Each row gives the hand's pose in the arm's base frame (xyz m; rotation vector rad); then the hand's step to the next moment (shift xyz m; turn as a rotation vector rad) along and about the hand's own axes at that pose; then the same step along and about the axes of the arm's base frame.
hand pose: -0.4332 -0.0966 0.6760 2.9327 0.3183 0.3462
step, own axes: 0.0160 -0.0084 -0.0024 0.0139 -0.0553 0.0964
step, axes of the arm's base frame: 0.0130 0.0121 0.0040 0.0265 0.0426 -0.1002
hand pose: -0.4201 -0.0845 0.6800 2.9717 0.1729 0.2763
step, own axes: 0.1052 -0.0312 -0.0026 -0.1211 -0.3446 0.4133
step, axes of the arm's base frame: 0.0991 0.0445 0.0158 -0.0737 0.2649 -0.4781
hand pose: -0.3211 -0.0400 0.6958 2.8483 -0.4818 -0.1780
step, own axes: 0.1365 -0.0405 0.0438 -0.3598 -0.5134 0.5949
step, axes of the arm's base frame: 0.1335 -0.0187 -0.0634 -0.2747 0.4599 -0.6782
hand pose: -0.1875 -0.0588 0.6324 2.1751 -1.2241 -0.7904
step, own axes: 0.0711 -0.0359 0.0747 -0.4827 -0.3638 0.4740
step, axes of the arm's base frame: -0.0018 -0.0572 -0.0930 -0.3275 0.5174 -0.4637
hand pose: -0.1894 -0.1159 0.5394 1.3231 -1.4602 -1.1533
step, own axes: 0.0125 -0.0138 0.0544 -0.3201 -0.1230 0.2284
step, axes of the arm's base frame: -0.0507 -0.0076 -0.0260 -0.1613 0.3376 -0.1726
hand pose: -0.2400 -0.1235 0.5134 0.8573 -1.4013 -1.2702
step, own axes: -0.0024 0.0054 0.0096 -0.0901 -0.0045 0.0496
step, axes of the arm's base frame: -0.0081 0.0057 0.0054 -0.0276 0.0971 -0.0203
